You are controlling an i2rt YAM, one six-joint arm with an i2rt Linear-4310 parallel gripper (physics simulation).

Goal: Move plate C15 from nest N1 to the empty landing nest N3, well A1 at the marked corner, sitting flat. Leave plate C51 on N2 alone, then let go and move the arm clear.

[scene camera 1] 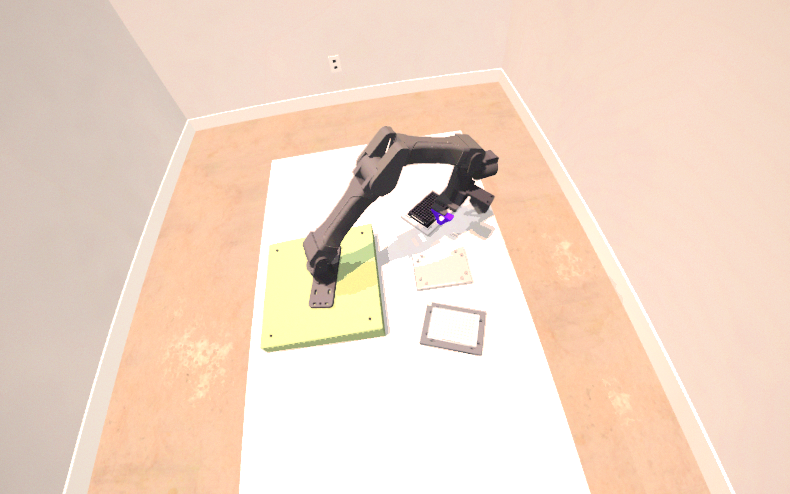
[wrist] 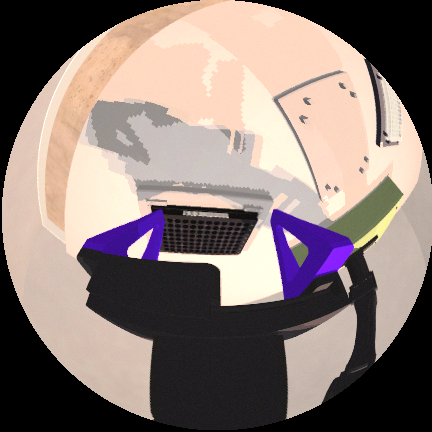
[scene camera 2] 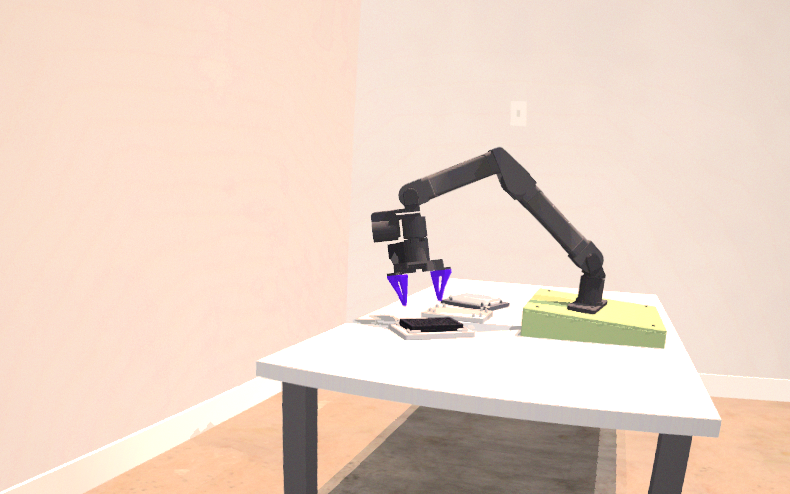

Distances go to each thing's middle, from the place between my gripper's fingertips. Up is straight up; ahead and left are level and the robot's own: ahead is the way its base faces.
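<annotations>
Black well plate (scene camera 2: 440,324): my hand 4 cm above it, 5 cm past it, 5 cm to the right of it.
</annotations>
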